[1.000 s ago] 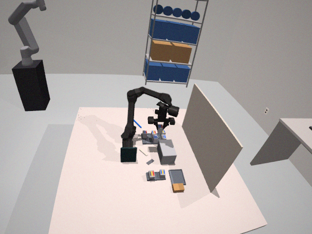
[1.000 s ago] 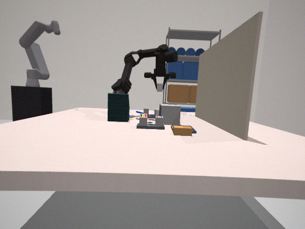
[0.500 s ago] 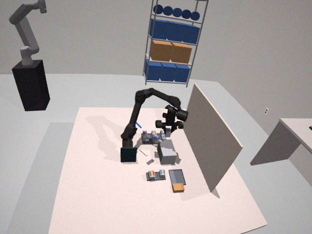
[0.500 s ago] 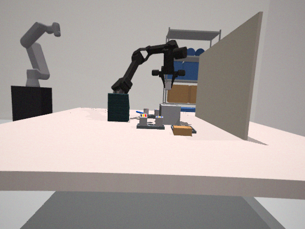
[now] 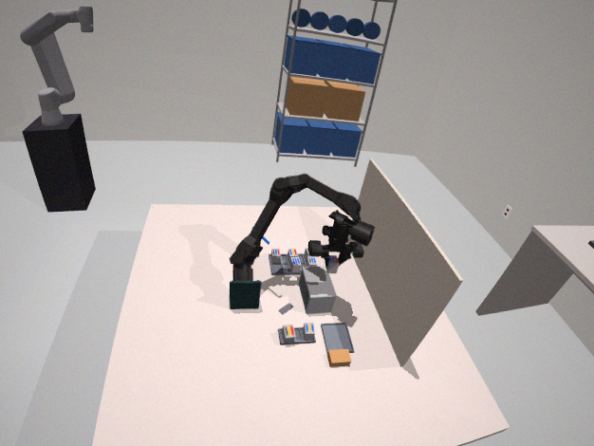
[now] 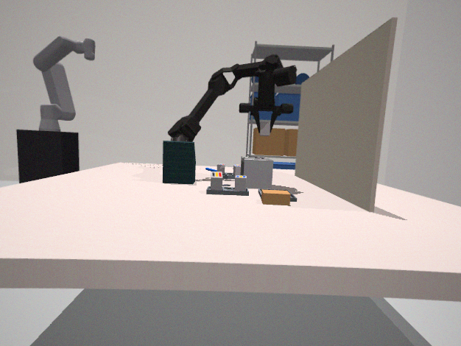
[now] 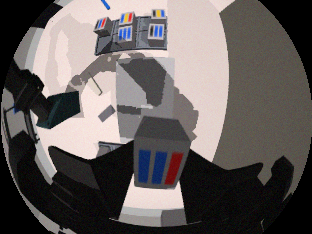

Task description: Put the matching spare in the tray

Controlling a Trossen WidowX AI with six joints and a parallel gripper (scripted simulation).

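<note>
Now: the dark tray 180 mm to the right of my gripper tip and 190 mm below it. Round my gripper tip: tall panel: 230 mm ahead, 30 mm above; then dark flat piece: 150 mm behind, 10 mm to the right, 190 mm below; then grey mounted unit: 20 mm behind, 30 mm to the left, 140 mm below.
</note>
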